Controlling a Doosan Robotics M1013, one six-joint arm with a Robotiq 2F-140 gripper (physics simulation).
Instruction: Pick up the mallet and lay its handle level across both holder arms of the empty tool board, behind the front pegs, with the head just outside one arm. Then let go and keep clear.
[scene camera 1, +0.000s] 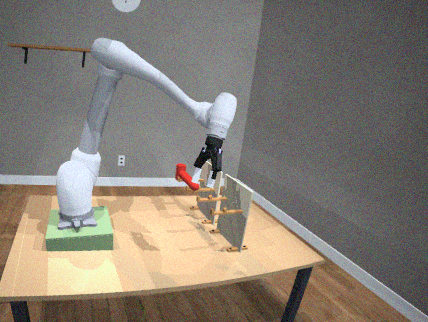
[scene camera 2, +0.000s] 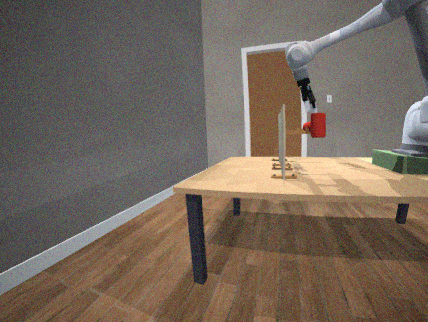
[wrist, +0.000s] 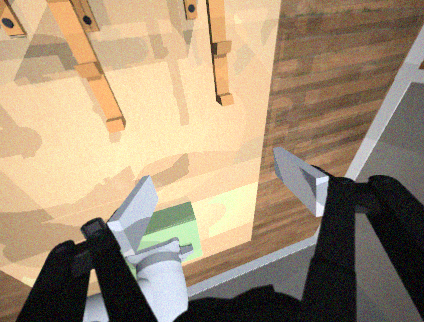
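Observation:
The red mallet rests on the farther board's arms in the first scene view, its head at the far end. It does not show in the wrist view. My gripper is open and empty, fingertips pointing down. In the first scene view it overlaps the mallet's handle end; in the second it is just above the mallet. The empty tool board stands upright, nearer in the first scene view. Its two holder arms show there, a nearer arm and a farther arm, with pegs.
The farther board stands beside the empty one on the wooden table. The arm's base stands on a green block. Wooden feet support the boards. The table's edge runs down the wrist view's right half.

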